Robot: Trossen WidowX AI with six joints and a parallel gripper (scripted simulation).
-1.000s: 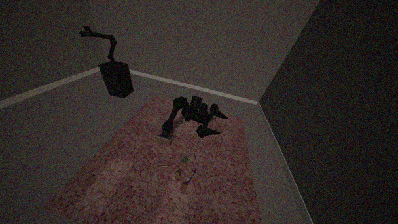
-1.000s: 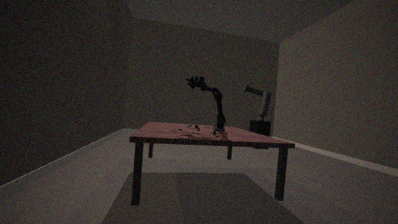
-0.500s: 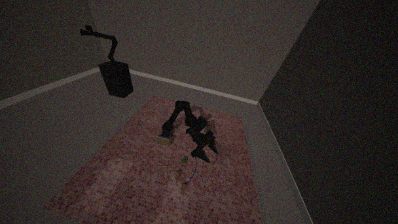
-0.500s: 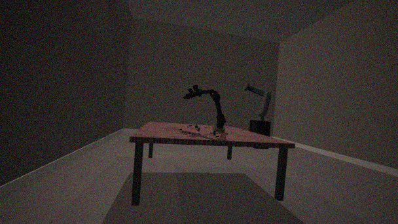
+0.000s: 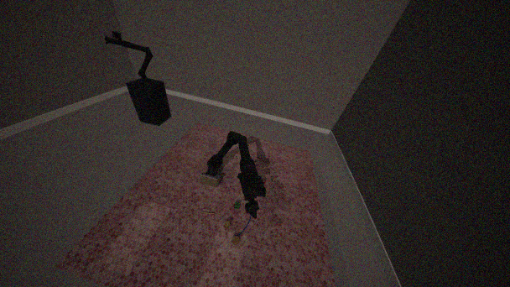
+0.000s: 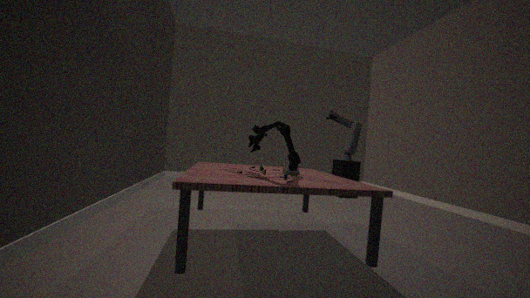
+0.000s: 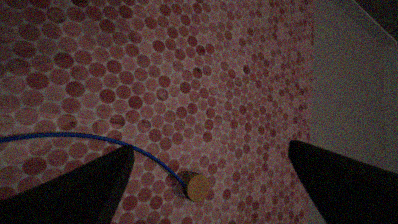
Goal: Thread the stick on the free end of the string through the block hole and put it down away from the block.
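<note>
Now: the green block 11 cm behind my gripper tip, 9 cm to the left of it and 16 cm below it. The rest, counted from my gripper tip: wooden spool 13 cm behind, 4 cm to the right, 16 cm below; then thin wooden stick 5 cm behind, 20 cm to the left, 18 cm below; then round wooden button 6 cm behind, 10 cm to the right, 17 cm below.
</note>
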